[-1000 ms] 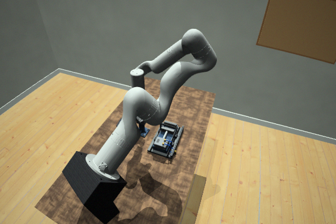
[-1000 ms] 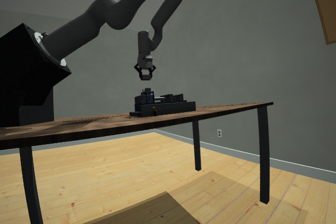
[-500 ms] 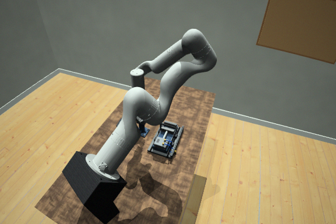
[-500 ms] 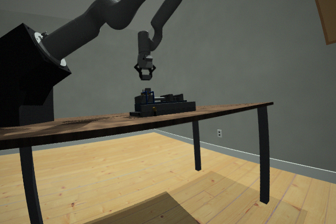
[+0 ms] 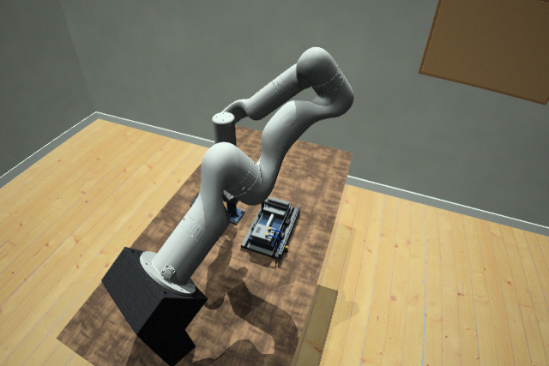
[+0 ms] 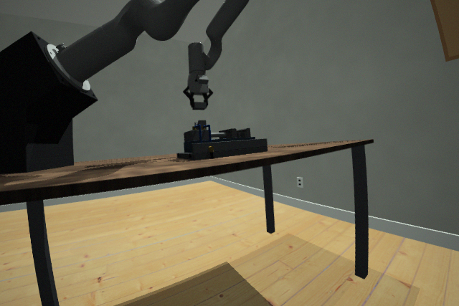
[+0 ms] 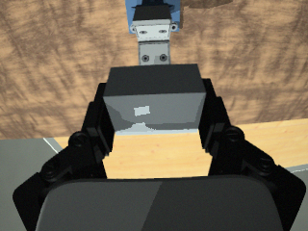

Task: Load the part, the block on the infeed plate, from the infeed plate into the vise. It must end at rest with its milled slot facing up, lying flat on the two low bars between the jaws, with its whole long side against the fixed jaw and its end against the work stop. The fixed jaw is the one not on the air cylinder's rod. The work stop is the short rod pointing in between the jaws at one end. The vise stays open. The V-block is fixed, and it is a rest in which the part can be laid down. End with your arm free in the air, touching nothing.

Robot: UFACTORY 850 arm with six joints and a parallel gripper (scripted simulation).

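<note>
Right now my hand is 20 mm above the part. The rest, counted from my hand: cylinder rod 120 mm behind, 160 mm to the right, 170 mm below; then work stop 20 mm behind, 170 mm to the right, 160 mm below; then V-block post 190 mm below.
</note>
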